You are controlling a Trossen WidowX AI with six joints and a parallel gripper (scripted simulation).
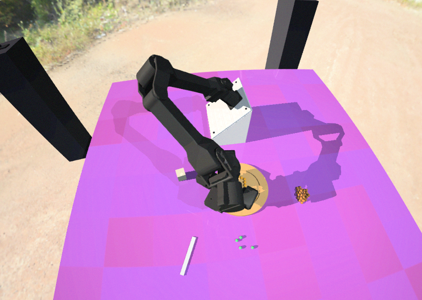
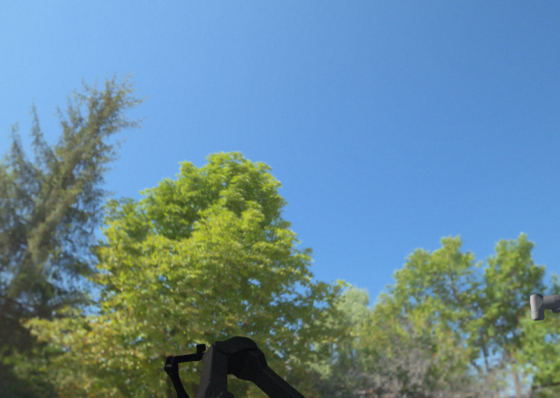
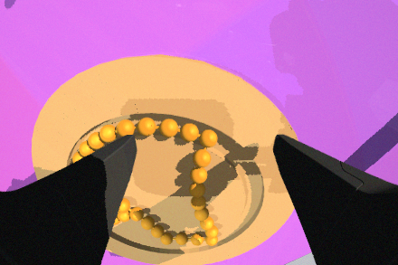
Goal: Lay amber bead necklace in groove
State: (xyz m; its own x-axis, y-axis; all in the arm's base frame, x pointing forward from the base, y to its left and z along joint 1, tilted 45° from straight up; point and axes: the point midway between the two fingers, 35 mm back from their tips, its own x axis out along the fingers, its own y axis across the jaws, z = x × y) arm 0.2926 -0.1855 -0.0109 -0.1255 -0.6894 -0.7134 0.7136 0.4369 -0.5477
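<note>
Right now the round tan bead board is 60 mm to the left of my gripper tip, 20 mm behind it and 10 mm below it. From my gripper tip the other things lie so: small cream cube: 130 mm to the right, 120 mm behind; white bar: 160 mm to the right, 150 mm ahead, 20 mm below.
</note>
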